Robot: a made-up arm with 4 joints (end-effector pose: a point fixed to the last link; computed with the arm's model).
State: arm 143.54 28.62 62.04 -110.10
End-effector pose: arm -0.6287 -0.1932 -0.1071 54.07 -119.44 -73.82
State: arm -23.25 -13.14 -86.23 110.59
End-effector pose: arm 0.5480 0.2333 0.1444 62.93 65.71 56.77
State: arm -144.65 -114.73 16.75 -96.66
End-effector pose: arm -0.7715 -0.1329 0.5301 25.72 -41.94 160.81
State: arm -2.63 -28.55 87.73 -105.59
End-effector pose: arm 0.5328 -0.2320 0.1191 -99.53 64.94 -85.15
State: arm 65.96 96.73 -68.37 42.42
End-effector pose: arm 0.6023 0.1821 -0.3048 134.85 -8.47 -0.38
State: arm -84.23 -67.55 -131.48 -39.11
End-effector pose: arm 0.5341 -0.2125 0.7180 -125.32 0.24 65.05
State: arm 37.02 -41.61 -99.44 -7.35
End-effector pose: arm 0.2357 -0.0556 -0.6751 -3.15 55.73 108.21
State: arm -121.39 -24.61 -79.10 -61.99
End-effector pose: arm -0.1543 0.0970 1.0902 -133.18 -99.99 -28.15
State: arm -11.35 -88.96 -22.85 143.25
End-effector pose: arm 0.8951 -0.0892 -0.0446 54.06 10.82 -5.07
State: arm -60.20 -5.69 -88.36 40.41
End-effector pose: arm 0.6096 0.2248 0.4509 -17.23 -13.53 83.57
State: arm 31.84 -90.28 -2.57 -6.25
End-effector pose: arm 0.7135 -0.4232 -0.4444 -93.32 25.79 28.88
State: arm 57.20 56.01 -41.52 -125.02
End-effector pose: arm 0.5826 0.0336 -0.6069 -56.39 6.97 30.31
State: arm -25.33 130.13 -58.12 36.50
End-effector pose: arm 0.4521 -0.0686 0.8521 137.46 -65.32 91.39
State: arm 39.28 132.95 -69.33 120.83
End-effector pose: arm 0.6503 -0.2899 -0.0009 -114.97 31.59 -44.25
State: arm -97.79 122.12 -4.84 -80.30
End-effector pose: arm -0.1420 0.0880 1.0584 32.19 -97.73 35.23
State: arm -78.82 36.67 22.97 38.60
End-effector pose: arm 0.3868 0.2091 1.0243 78.28 -65.85 30.06
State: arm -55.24 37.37 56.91 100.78
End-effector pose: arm 0.6607 0.0257 0.8768 149.70 -60.08 3.52
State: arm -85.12 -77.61 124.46 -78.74
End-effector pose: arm 0.1235 -0.2459 0.5445 45.09 -9.99 -164.91
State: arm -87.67 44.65 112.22 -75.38
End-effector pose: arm 0.2051 0.0233 0.5716 21.54 17.43 -47.85
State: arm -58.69 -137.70 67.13 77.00
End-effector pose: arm 0.3707 -0.2074 1.0320 -65.88 -119.53 -9.21
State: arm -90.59 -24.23 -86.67 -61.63
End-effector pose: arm 0.3640 0.1217 1.0079 -128.55 -84.59 16.68
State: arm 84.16 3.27 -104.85 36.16
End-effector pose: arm -0.2781 0.2360 -0.4129 101.94 84.87 65.64
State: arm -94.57 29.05 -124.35 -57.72
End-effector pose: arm -0.0006 0.3718 0.8323 91.17 123.25 -58.13
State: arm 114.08 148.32 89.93 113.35
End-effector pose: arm -0.3697 0.0711 -0.6601 39.21 38.98 116.64
